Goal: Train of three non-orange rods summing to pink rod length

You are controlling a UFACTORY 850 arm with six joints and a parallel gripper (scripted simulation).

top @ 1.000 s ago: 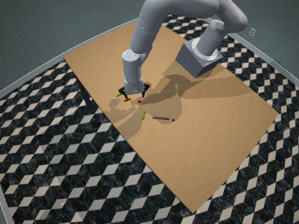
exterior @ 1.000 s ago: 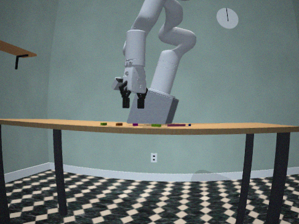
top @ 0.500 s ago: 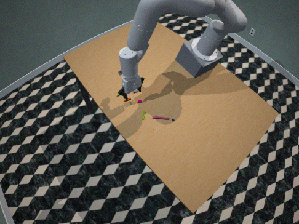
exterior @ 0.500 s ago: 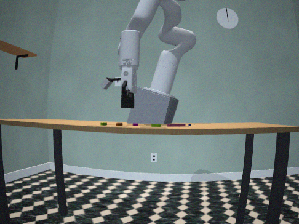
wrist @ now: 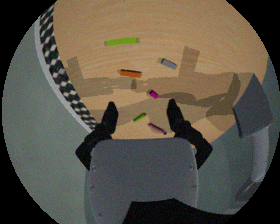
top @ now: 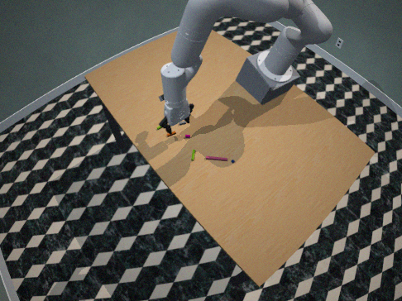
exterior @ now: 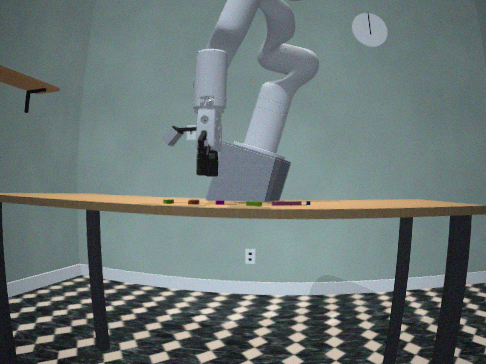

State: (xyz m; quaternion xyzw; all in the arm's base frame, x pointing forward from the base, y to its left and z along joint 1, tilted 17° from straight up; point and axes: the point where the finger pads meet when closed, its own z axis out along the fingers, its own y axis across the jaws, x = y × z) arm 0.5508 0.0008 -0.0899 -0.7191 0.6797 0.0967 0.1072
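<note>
Right now my hand is 24 cm to the right of the blue rod, 11 cm past it and 8 cm above it. From my hand the other things lie so: magenta rod (8 cm below, 3 cm behind, 2 cm to the left); then orange rod (8 cm below, 3 cm to the right, 2 cm ahead); then grey rod (8 cm below, 5 cm to the right, 5 cm behind).
</note>
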